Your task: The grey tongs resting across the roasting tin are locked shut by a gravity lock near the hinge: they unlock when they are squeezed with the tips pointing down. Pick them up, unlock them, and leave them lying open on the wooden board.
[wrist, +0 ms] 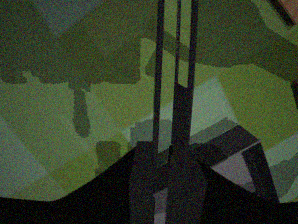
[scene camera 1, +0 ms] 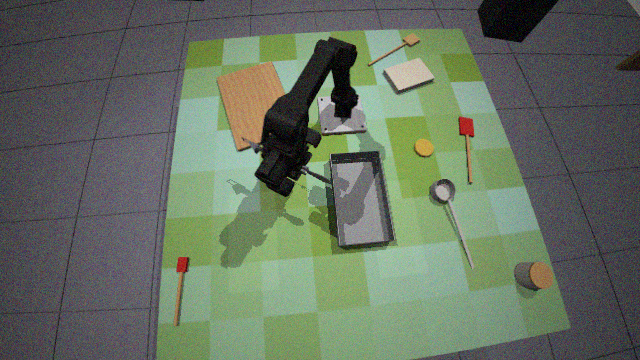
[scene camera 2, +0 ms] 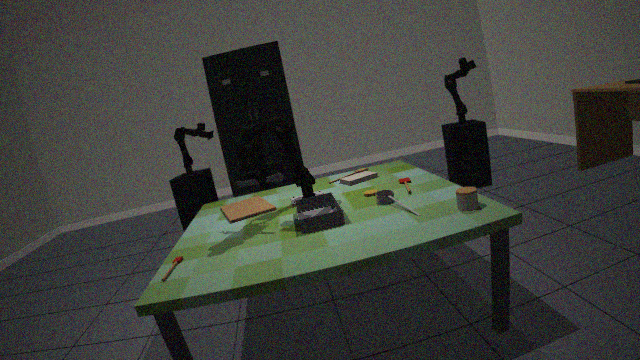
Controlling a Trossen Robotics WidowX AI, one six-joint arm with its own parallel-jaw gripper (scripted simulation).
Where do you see a roasting tin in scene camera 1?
At 362,214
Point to a wooden board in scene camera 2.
257,205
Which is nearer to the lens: the cork-topped can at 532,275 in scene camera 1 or the pale board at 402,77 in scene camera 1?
The cork-topped can.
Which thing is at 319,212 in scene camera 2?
A roasting tin.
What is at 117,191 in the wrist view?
My gripper.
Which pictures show my gripper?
The wrist view, scene camera 1 and scene camera 2: all of them.
